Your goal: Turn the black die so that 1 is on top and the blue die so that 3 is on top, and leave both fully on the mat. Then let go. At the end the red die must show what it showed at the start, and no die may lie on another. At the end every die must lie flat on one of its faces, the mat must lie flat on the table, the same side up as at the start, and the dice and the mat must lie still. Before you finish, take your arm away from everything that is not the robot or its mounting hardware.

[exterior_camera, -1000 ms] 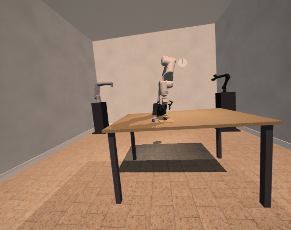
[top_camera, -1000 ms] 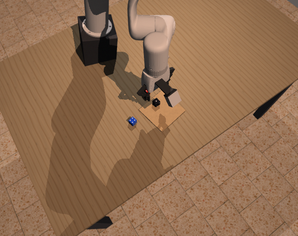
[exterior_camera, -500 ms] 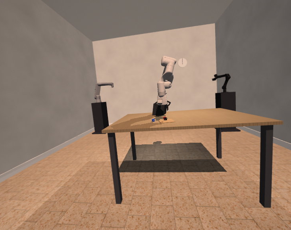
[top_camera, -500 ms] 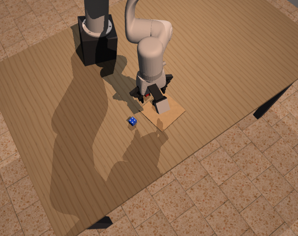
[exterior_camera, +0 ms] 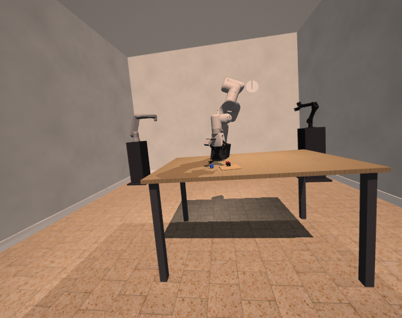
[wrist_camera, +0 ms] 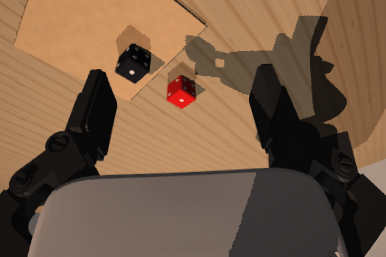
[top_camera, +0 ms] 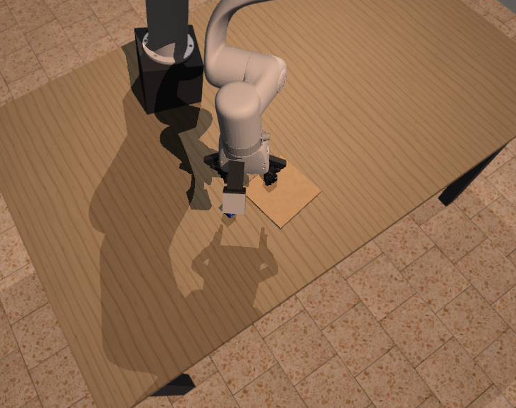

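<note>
Right now the blue die is 9 cm below my hand, 6 cm to the right of it and 1 cm ahead of it. Also, from my hand: tan mat (10 cm below, 7 cm to the left, 3 cm ahead); then red die (9 cm below, 8 cm behind, 6 cm to the left); then black die (9 cm below, 7 cm to the left, 1 cm behind).
</note>
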